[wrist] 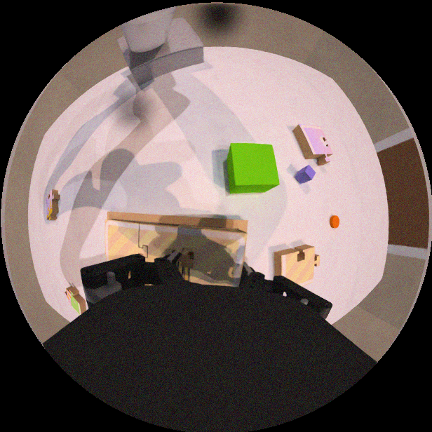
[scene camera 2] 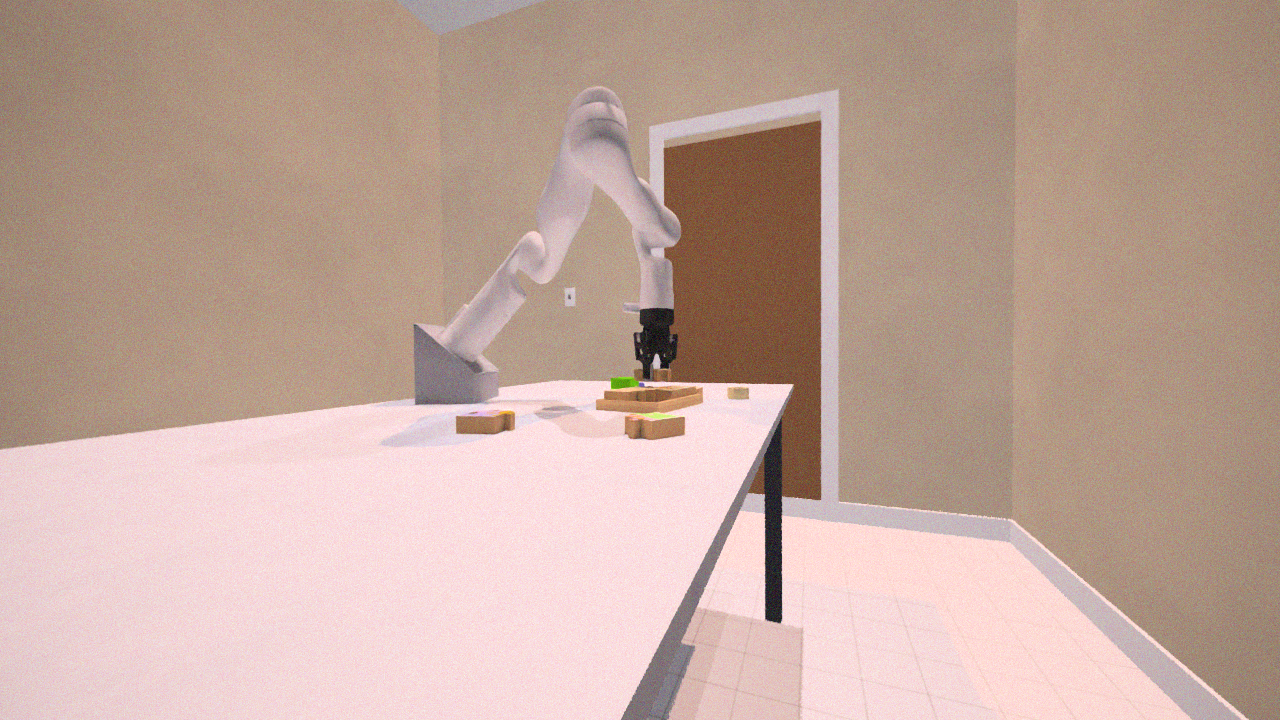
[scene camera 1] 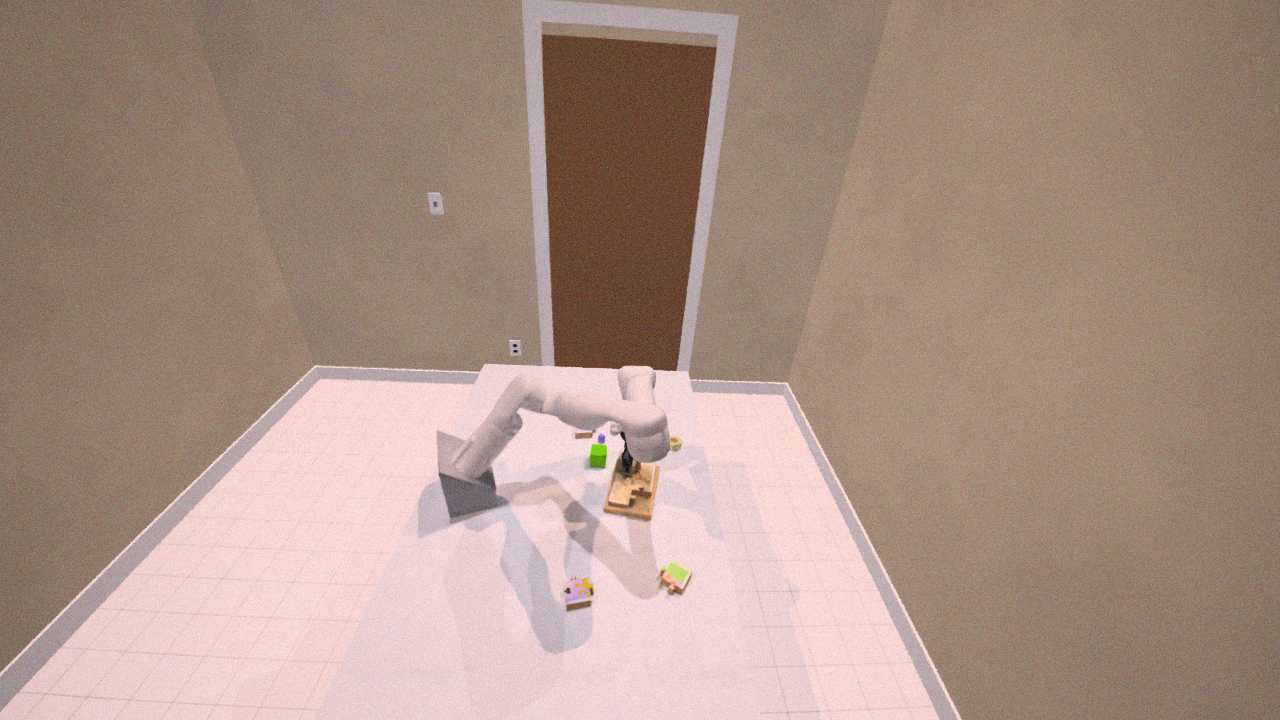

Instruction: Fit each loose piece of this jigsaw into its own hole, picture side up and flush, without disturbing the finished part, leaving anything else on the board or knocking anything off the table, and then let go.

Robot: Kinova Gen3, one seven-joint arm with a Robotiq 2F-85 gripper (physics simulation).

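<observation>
My gripper [scene camera 1: 629, 470] [scene camera 2: 656, 373] [wrist: 208, 265] is shut on a wooden jigsaw piece [scene camera 2: 663, 374], held above the table by the board; its picture is hidden. The wooden board [scene camera 1: 631, 514] [scene camera 2: 626, 405] [wrist: 175, 219] lies under and beside the gripper, with tan striped parts and dark gaps. Loose on the table are a purple and yellow piece [scene camera 1: 578, 591] [scene camera 2: 484, 422] [wrist: 52, 205], a green and pink piece [scene camera 1: 675, 576] [scene camera 2: 655, 426] [wrist: 75, 301], a pink piece [scene camera 1: 584, 434] [wrist: 315, 141] and a tan striped piece [wrist: 299, 266].
A green cube [scene camera 1: 597, 456] [scene camera 2: 623, 383] [wrist: 251, 167] stands on the robot's side of the board. A small blue block [scene camera 1: 601, 438] [wrist: 305, 174] and an orange disc [wrist: 334, 221] lie toward the door. A small tan object [scene camera 1: 675, 442] [scene camera 2: 738, 393] lies near the table's right edge.
</observation>
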